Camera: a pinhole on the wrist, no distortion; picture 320 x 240 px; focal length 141.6 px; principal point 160.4 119.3 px. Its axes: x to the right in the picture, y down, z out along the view. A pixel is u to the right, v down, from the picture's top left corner.
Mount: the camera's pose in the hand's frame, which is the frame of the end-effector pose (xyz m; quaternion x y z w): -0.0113 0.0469 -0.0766 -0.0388 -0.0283 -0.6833 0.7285
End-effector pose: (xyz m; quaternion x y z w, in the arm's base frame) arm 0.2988 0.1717 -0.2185 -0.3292 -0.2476 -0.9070 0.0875
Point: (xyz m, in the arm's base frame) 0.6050 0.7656 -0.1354
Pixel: 280.2 67.0
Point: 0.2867 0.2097 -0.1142
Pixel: 218.2 194.4
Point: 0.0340 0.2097 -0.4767
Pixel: behind the camera
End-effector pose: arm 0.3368 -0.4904 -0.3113 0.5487 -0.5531 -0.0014 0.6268
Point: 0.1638 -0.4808 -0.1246
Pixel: 17.0 183.7
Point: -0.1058 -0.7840 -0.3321
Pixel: 152.5 119.1
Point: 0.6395 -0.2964 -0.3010
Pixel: behind the camera
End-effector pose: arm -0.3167 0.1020 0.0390 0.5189 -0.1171 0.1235 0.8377
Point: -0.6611 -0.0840 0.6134
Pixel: 52.0 88.3
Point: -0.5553 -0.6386 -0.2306
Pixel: 293.0 20.7
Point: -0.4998 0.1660 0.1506
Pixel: outside the picture
